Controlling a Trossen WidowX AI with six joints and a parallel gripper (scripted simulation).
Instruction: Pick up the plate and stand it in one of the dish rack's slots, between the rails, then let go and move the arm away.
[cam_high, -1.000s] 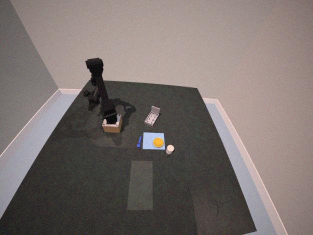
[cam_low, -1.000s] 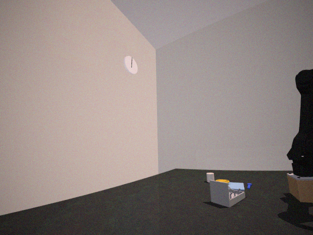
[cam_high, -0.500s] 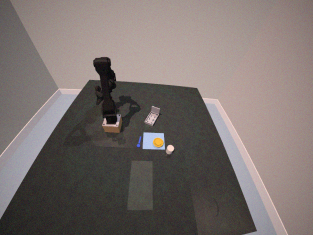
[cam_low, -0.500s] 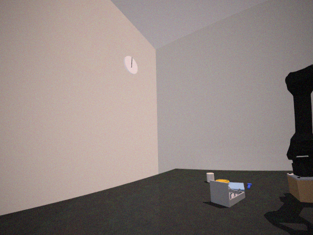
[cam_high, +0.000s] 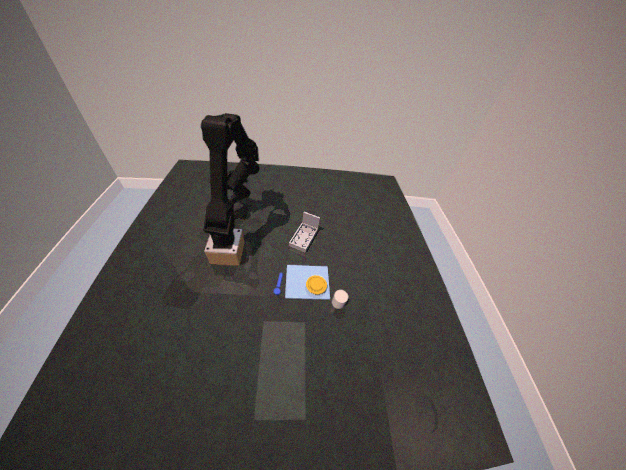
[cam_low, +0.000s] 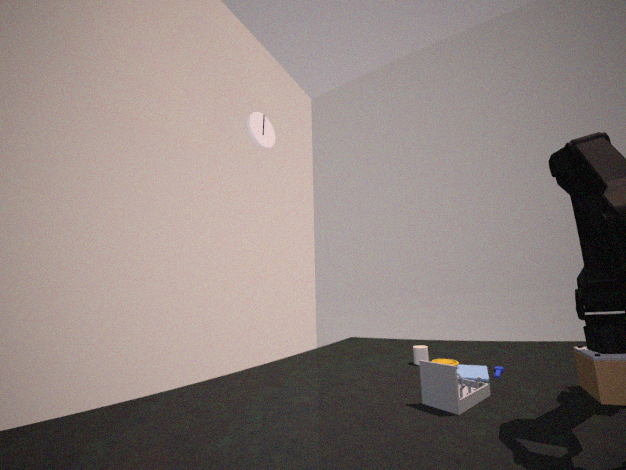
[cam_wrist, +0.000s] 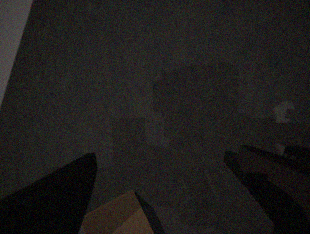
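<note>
My gripper tip is now 34 cm short of the grey dish rack, 11 cm to the left of it and 5 cm above it. The rest, counted from my gripper tip: yellow plate 37 cm ahead, 33 cm to the right, 6 cm below; then blue spoon 33 cm to the right, 24 cm ahead, 7 cm below; then light blue mat 34 cm ahead, 31 cm to the right, 7 cm below.
</note>
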